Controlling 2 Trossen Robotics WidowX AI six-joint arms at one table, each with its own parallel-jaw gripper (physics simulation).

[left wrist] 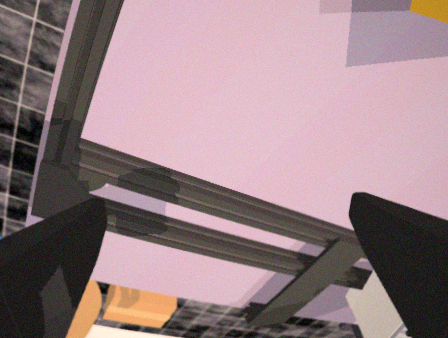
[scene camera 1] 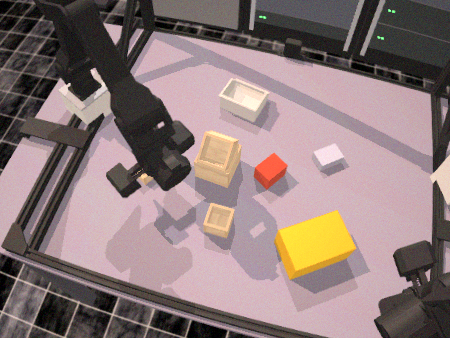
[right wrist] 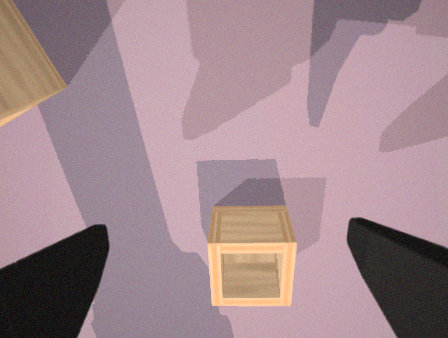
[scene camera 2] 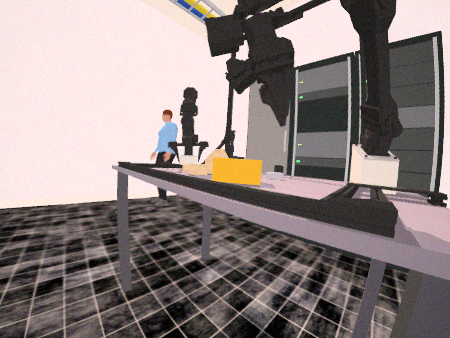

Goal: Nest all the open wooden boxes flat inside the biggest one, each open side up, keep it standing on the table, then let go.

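Seen in the pictures: left gripper, fingertip midpoint: [left wrist: 230, 207] [scene camera 2: 283, 122]; right gripper, fingertip midpoint: [right wrist: 230, 233] [scene camera 2: 188, 162]; left arm's base, origin of the base link: [scene camera 2: 374, 151]; right arm's base, origin of the base link: [scene camera 1: 84, 87] [scene camera 2: 188, 155].
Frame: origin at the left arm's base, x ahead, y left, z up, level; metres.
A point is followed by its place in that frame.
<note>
The biggest wooden box [scene camera 1: 212, 174] @(x 0.581, y -0.125, z -0.082 m) stands on the table in scene camera 1. A smaller open wooden box [scene camera 1: 219, 149] @(x 0.556, y -0.176, z -0.066 m) sits tilted in it, its rim raised above the big box. A small open wooden box [scene camera 1: 219, 221] @(x 0.582, y -0.027, z -0.114 m) stands apart, open side up. Another small wooden box [scene camera 1: 145, 178] @(x 0.728, y -0.148, z -0.095 m) [right wrist: 251, 275] @(x 0.736, y -0.181, z -0.104 m) is mostly hidden under my right gripper in scene camera 1; the right wrist view shows it upright, below and between the fingers. My right gripper [right wrist: 230, 233] @(x 0.703, y -0.149, z -0.078 m) [scene camera 2: 189, 149] is open and empty. My left gripper [left wrist: 230, 207] @(x 0.280, y 0.249, z 0.016 m) is open and empty, away from the boxes.
A white open box [scene camera 1: 243, 99] @(x 0.463, y -0.347, z -0.112 m) stands behind the wooden boxes. A red block [scene camera 1: 270, 171] @(x 0.455, y -0.108, z -0.076 m), a pale block [scene camera 1: 329, 157] @(x 0.304, y -0.130, z -0.094 m) and a large yellow block [scene camera 1: 316, 245] @(x 0.410, y 0.083, z -0.053 m) [scene camera 2: 236, 171] @(x 0.397, y 0.115, z -0.087 m) lie to their right in scene camera 1. Dark frame rails [scene camera 1: 150, 296] @(x 0.745, y 0.114, z -0.100 m) edge the table.
</note>
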